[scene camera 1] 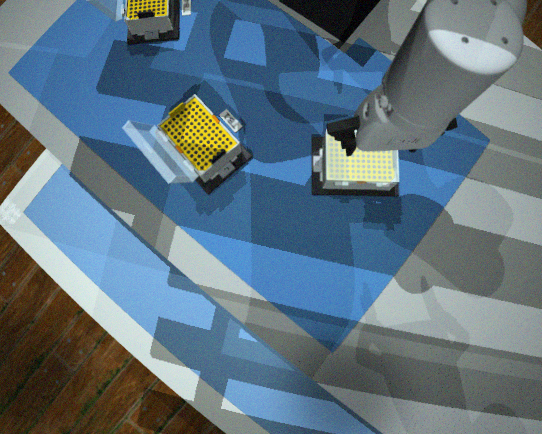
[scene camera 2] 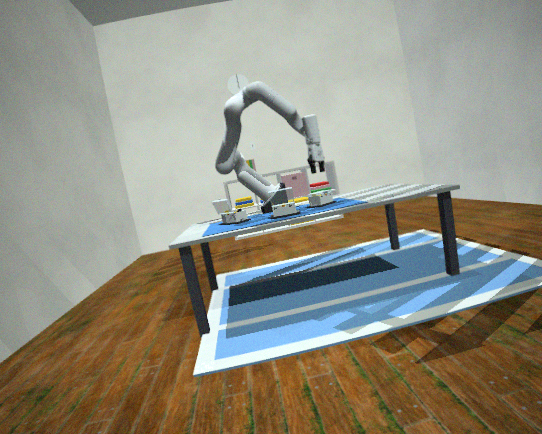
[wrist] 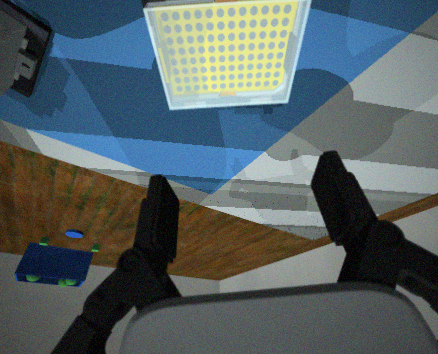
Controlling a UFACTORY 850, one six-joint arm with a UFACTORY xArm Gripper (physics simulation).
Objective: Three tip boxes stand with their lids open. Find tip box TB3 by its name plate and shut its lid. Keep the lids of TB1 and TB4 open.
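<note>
TB3 (scene camera 1: 360, 170) (scene camera 2: 321, 198) (wrist: 225, 50) is the right-hand box, its clear lid shut flat over a yellow dotted tip rack; its name plate is not readable now. A second box (scene camera 1: 200, 135) (scene camera 2: 284, 209) stands at mid mat with its clear lid (scene camera 1: 155, 150) open; part of it shows at the left in the wrist view. A third box (scene camera 1: 147, 10) (scene camera 2: 234, 216) stands farther away, its lid (scene camera 1: 107, 7) (scene camera 2: 221, 205) open. I cannot read which is TB1 or TB4. My gripper (scene camera 1: 381, 150) (scene camera 2: 317, 170) (wrist: 241, 178) is wide open and empty, above TB3 and clear of its lid.
The boxes stand on a blue patterned mat (scene camera 1: 290, 260) on the table (scene camera 2: 410, 191). Small plates (scene camera 1: 231, 120) (scene camera 1: 186, 6) lie beside the two open boxes. A shelf (scene camera 2: 332, 175) with coloured items stands behind the table. A dark blue object (wrist: 55, 264) shows in the wrist view.
</note>
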